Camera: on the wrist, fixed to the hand. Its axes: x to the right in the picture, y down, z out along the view.
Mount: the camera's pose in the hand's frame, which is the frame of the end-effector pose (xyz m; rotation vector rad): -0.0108 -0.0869 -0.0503 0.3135 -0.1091 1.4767
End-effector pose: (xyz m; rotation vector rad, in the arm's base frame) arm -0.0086 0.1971 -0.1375 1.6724 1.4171 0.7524
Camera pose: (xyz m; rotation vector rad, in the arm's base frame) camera -0.0968 0.2009 -0.1866 2.8681 -0.0405 1.1504
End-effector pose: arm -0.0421 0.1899 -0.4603 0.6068 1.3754 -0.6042
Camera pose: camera -0.1398 0.1644 -0.4581 1.5613 0.4339 0.3703
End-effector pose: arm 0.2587 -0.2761 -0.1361 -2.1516 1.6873 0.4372
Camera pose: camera 0.3414 -0.2718 -0.0783 -0.3412 2.7285 0.5388
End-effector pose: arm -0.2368 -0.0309 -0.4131 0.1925 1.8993 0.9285
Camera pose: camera -0.2510 -0.1228 -0.4524 1.9482 1.5871 1.4247
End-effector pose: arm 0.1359 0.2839 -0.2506 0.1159 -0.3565 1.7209
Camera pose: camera 0.2288 0.3010 -0.2863 -0.1825 0.2179 -3.0146
